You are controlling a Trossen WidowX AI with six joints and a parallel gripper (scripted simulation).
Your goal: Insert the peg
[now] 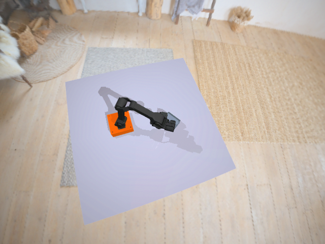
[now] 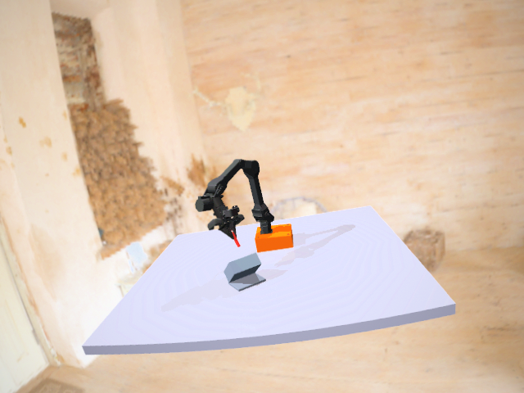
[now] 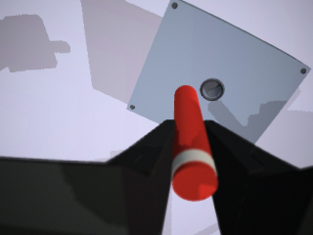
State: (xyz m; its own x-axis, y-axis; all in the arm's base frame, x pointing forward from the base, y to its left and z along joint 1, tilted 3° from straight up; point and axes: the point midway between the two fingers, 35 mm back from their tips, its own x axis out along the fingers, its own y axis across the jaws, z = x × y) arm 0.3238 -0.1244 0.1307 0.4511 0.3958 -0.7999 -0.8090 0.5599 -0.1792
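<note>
Now: the sloped panel 110 mm below my gripper tip, 70 mm ahead of it and 20 mm to the left of it. Round my gripper tip: flat foot plate 170 mm below, 90 mm ahead, 30 mm to the left; then red peg 10 mm behind, 10 mm above.
</note>
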